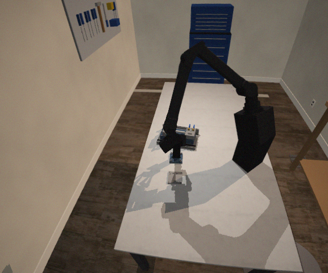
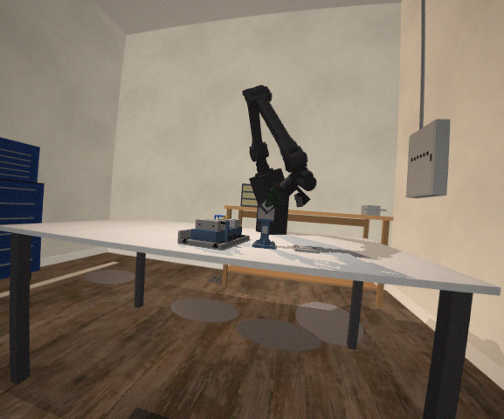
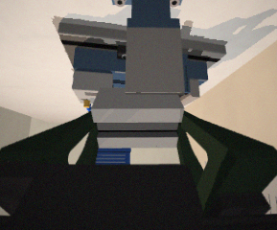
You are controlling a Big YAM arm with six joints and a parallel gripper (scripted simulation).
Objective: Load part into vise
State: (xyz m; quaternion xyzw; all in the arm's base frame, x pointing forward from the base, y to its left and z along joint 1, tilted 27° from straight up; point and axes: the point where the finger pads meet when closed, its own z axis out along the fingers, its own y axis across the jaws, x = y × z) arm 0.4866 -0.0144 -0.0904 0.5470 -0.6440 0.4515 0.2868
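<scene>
My gripper is now right at the part. From my hand the other things lie so: post: 11 cm below, 1 cm ahead; air cylinder rod: 20 cm to the right, 10 cm below, 3 cm behind; work stop rod: 18 cm to the right, 8 cm below, 7 cm ahead.
</scene>
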